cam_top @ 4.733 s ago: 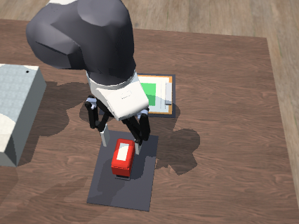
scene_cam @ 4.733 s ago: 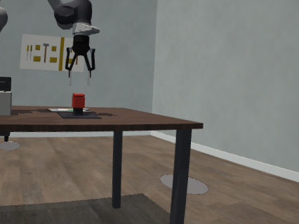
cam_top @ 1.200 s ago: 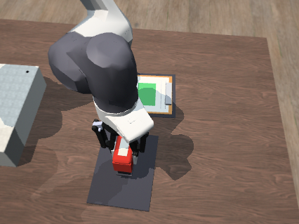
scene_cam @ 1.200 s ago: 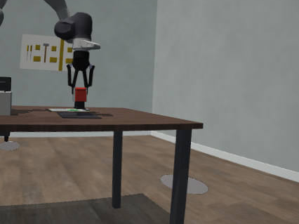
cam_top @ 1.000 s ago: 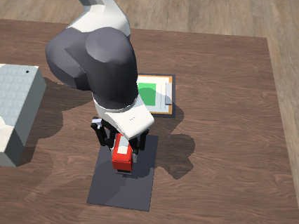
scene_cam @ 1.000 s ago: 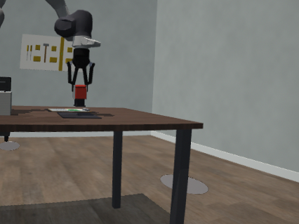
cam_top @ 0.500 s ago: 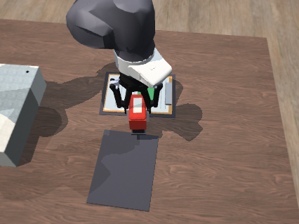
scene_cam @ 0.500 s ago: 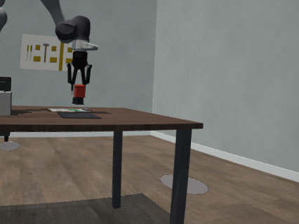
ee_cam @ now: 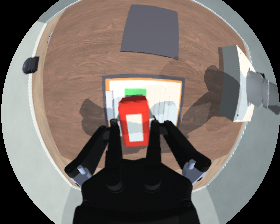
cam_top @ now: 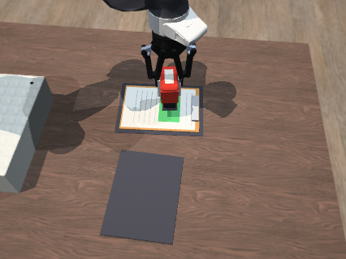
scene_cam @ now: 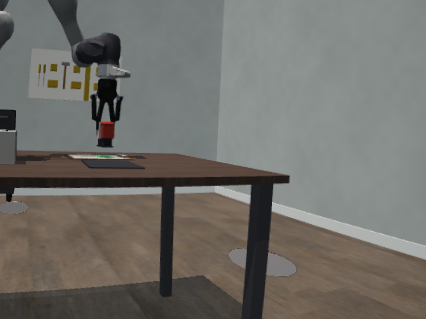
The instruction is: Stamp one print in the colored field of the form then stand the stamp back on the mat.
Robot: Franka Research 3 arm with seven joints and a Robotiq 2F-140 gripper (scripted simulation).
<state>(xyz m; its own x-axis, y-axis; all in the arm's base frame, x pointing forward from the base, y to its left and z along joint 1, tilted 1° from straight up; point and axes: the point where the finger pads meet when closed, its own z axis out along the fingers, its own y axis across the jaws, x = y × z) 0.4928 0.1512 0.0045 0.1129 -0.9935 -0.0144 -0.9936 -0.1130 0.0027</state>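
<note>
The red stamp lies 2 cm below my hand. The rest, counted from my hand: form: 1 cm behind, 10 cm below; then dark grey mat: 4 cm behind, 27 cm to the right, 10 cm below.
</note>
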